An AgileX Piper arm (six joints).
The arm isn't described. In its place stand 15 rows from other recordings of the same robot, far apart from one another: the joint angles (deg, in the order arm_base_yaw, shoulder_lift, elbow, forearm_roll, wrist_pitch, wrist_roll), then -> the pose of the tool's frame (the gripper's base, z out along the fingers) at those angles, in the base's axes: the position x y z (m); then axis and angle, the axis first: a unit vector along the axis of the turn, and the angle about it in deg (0 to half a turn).
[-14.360, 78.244, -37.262, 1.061, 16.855, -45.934] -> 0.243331 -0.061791 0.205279 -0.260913 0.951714 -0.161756 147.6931
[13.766, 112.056, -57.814, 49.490, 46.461, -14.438] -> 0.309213 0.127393 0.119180 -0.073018 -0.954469 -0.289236 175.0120
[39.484, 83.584, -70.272, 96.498, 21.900, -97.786] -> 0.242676 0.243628 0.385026 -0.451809 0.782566 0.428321 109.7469
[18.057, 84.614, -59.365, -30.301, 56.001, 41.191] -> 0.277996 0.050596 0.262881 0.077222 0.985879 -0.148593 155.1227
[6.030, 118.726, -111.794, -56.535, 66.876, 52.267] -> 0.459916 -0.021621 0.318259 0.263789 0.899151 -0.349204 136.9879
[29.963, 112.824, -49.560, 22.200, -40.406, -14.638] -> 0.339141 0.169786 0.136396 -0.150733 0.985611 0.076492 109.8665
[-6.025, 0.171, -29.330, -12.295, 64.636, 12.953] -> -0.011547 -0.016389 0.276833 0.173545 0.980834 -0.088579 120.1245
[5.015, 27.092, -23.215, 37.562, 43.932, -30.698] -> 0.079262 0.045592 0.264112 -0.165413 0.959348 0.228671 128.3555
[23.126, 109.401, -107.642, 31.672, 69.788, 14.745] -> 0.363889 0.204163 0.341862 -0.028802 0.946895 0.320251 168.8285
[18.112, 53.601, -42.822, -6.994, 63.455, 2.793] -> 0.143285 0.036437 0.285342 -0.150355 0.988305 -0.025434 158.3856
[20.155, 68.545, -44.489, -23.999, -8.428, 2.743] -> 0.247739 0.096708 0.320975 -0.374345 0.926989 0.023593 101.3695
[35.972, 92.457, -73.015, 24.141, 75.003, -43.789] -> 0.223121 0.206361 0.278672 -0.586327 0.784615 0.201494 177.8822
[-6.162, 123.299, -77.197, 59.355, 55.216, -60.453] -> 0.409345 0.020480 0.126709 -0.126829 0.925026 0.358107 159.9157
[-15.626, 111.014, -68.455, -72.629, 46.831, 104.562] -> 0.355400 -0.165177 0.183673 0.539375 0.781504 -0.313569 139.7328
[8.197, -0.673, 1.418, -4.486, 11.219, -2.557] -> 0.055544 0.006602 0.187824 -0.125180 0.992132 0.001971 96.9335
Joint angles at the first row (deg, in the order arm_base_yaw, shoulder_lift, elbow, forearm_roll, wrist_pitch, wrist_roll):
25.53 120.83 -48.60 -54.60 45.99 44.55
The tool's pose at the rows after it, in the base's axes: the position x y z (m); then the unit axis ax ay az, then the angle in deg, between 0 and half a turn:
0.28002 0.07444 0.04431 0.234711 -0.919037 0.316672 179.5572
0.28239 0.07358 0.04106 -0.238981 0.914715 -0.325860 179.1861
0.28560 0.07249 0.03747 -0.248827 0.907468 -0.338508 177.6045
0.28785 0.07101 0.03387 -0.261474 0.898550 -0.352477 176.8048
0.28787 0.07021 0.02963 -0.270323 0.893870 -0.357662 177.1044
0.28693 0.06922 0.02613 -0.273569 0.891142 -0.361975 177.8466
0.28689 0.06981 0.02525 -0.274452 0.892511 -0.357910 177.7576
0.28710 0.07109 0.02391 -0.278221 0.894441 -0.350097 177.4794
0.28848 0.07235 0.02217 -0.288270 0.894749 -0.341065 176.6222
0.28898 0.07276 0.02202 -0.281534 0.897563 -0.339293 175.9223
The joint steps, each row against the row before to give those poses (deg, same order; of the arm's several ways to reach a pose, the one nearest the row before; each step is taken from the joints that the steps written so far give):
0.00 1.24 -0.23 -0.42 -0.14 0.06
0.00 0.84 0.00 -3.12 -0.18 2.52
0.00 1.00 0.00 -4.22 0.00 2.84
0.00 1.05 0.00 -3.55 0.54 1.82
0.00 0.95 0.00 -1.30 0.14 0.35
0.00 0.79 -0.01 -0.25 0.37 0.00
0.00 0.06 0.00 0.06 -0.53 0.00
0.00 0.07 0.00 -0.08 -1.06 -0.11
-0.12 0.12 0.05 -1.26 -1.56 0.23
0.00 -0.01 0.00 -0.42 -0.30 1.33

